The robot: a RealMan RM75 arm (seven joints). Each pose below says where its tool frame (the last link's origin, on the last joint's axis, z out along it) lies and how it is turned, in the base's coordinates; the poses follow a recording.
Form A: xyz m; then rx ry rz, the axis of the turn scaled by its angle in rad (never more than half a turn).
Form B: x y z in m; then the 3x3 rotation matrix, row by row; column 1 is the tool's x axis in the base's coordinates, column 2 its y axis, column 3 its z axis. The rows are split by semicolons. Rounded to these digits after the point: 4 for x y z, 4 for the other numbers.
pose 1, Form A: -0.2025, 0.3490, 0.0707, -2.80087, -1.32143, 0.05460
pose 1, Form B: -0.2025, 0.3490, 0.0707; 0.6355, 0.7704, -0.0507; 0.7720, -0.6352, 0.0249; -0.0130, -0.0550, -0.9984
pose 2, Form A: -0.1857, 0.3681, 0.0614, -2.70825, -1.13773, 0.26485
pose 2, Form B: -0.1857, 0.3681, 0.0614; 0.6892, 0.6847, -0.2371; 0.7190, -0.6867, 0.1067; -0.0897, -0.2440, -0.9656
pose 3, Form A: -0.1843, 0.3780, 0.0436, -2.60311, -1.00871, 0.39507
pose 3, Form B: -0.1843, 0.3780, 0.0436; 0.7123, 0.5993, -0.3653; 0.6880, -0.6992, 0.1945; -0.1388, -0.3899, -0.9103
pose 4, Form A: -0.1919, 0.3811, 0.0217, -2.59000, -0.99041, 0.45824
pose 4, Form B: -0.1919, 0.3811, 0.0217; 0.7067, 0.5789, -0.4069; 0.6849, -0.7041, 0.1878; -0.1778, -0.4113, -0.8940
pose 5, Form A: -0.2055, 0.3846, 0.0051, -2.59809, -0.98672, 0.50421
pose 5, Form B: -0.2055, 0.3846, 0.0051; 0.6999, 0.5710, -0.4291; 0.6823, -0.7122, 0.1652; -0.2113, -0.4084, -0.8880
